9 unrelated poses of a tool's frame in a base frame.
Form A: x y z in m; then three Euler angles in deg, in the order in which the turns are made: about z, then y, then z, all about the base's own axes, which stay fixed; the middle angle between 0 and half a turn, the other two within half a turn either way.
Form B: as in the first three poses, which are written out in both.
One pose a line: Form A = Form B
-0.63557, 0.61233, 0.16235, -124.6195, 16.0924, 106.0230 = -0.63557, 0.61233, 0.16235, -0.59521, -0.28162, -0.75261, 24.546
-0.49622, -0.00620, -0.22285, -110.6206, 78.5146, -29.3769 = -0.49622, -0.00620, -0.22285, -0.42725, 0.49810, -0.75455, 149.284
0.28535, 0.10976, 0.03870, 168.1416, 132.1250, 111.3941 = 0.28535, 0.10976, 0.03870, -0.45681, -0.84579, -0.27562, 143.911
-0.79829, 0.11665, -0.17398, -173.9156, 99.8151, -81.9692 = -0.79829, 0.11665, -0.17398, 0.59902, -0.57901, 0.55311, 133.345
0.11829, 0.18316, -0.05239, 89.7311, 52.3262, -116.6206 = 0.11829, 0.18316, -0.05239, 0.88008, -0.20603, -0.42779, 58.395
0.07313, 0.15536, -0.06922, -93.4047, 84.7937, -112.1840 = 0.07313, 0.15536, -0.06922, -0.11151, -0.67431, 0.72998, 161.175
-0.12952, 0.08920, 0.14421, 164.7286, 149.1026, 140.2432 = -0.12952, 0.08920, 0.14421, -0.21035, -0.96939, -0.12664, 152.670
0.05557, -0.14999, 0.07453, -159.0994, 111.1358, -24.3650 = 0.05557, -0.14999, 0.07453, 0.76139, -0.31745, 0.56525, 178.041
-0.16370, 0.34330, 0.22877, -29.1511, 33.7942, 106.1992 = -0.16370, 0.34330, 0.22877, -0.40550, 0.16651, 0.89880, 83.066
